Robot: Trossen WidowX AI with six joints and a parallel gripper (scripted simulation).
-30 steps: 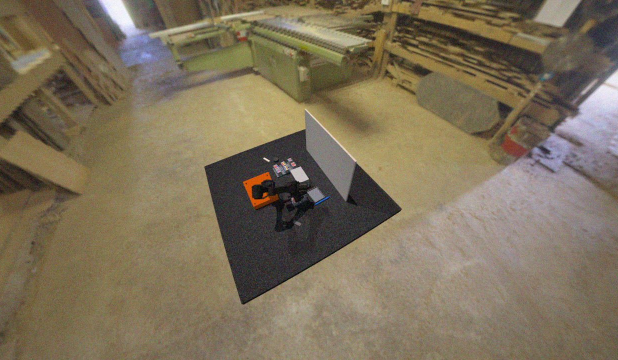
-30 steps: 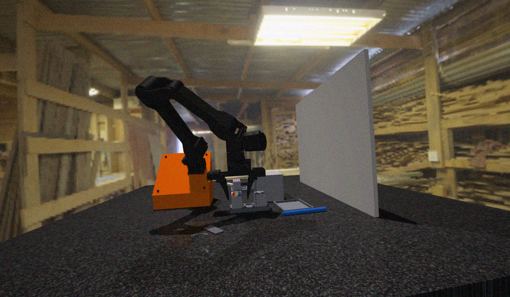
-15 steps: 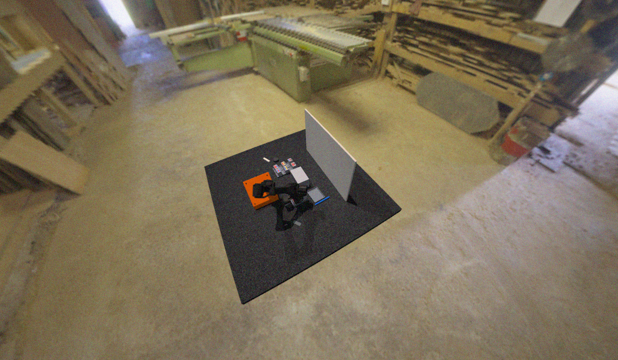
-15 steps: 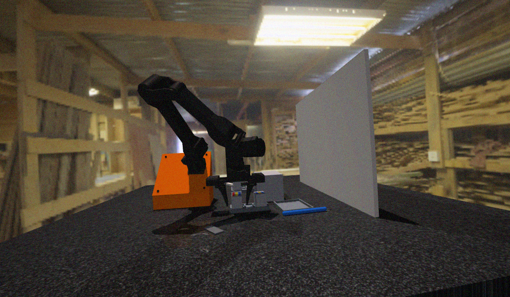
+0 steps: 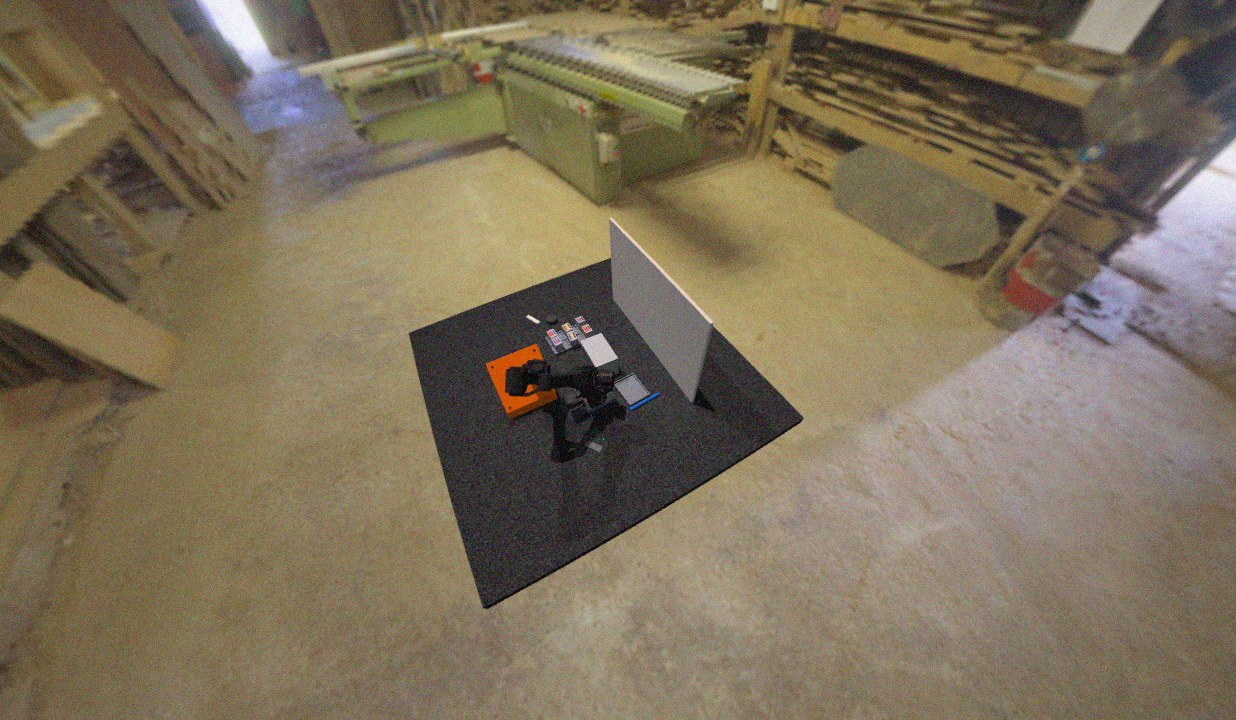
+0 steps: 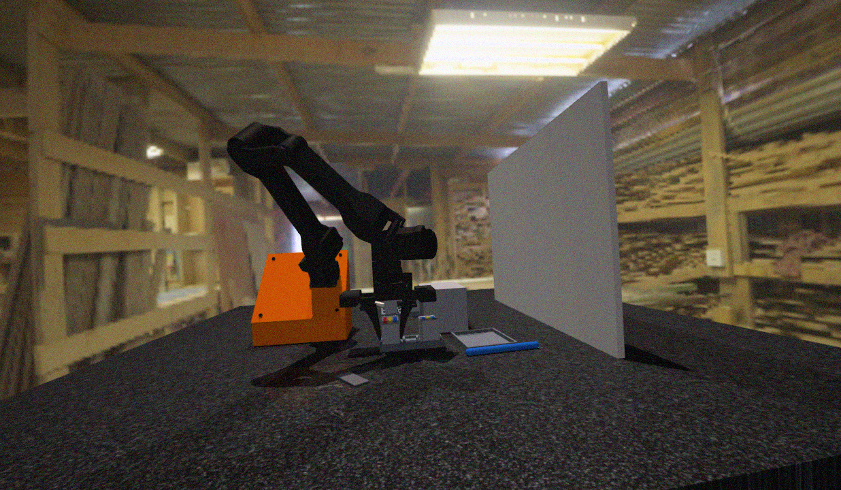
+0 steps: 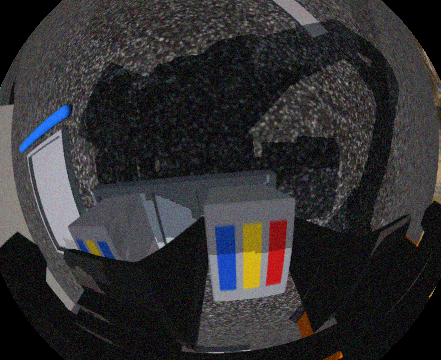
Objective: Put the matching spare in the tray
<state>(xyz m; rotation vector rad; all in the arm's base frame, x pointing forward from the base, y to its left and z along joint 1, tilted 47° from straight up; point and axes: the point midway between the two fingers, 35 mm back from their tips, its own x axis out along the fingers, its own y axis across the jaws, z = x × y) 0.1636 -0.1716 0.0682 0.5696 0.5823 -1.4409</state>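
My gripper tip is 180 mm short of the grey tray and 10 mm above it. From my gripper tip the other things lie so: grey mounted unit (120 mm ahead, 190 mm to the left, 30 mm above).
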